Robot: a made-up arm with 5 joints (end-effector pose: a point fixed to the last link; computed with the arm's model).
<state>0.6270 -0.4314 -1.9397 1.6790 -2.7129</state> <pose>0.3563 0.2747 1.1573 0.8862 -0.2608 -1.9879</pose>
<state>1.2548 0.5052 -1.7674 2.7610 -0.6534</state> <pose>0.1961 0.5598 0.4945 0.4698 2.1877 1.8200</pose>
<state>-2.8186 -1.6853 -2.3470 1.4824 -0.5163</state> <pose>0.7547 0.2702 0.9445 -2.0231 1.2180 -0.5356</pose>
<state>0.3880 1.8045 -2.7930 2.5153 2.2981</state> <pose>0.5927 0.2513 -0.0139 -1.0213 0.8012 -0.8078</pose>
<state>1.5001 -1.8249 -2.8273 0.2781 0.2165</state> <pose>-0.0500 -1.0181 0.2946 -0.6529 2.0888 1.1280</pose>
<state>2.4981 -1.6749 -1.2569 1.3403 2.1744</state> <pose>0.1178 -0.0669 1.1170 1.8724 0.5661 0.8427</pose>
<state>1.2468 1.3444 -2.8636 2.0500 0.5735</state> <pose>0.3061 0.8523 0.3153 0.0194 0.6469 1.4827</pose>
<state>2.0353 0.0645 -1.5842 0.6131 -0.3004</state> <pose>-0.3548 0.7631 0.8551 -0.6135 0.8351 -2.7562</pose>
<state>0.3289 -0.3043 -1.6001 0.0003 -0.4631</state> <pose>0.5239 0.1791 1.2360 -0.8635 -1.6708 1.3879</pose>
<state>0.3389 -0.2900 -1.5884 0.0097 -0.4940</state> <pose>0.5391 0.1905 1.2209 -0.8656 -1.6307 1.4302</pose>
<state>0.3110 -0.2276 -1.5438 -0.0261 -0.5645</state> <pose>0.5982 0.1939 1.1643 -0.9076 -1.5145 1.4875</pose>
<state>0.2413 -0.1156 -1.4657 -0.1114 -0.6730</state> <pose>0.6905 0.1735 1.0565 -0.9748 -1.3210 1.5527</pose>
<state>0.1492 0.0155 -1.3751 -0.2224 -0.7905</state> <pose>0.7725 0.1221 0.9207 -1.0306 -1.1024 1.6061</pose>
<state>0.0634 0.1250 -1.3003 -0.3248 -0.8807</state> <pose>0.8154 0.0597 0.8039 -1.0607 -0.9288 1.6310</pose>
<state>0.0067 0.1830 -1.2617 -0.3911 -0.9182</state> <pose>0.8268 0.0144 0.7443 -1.0764 -0.8463 1.6217</pose>
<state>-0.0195 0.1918 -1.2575 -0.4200 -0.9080</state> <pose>0.8253 -0.0070 0.7399 -1.0907 -0.8460 1.5866</pose>
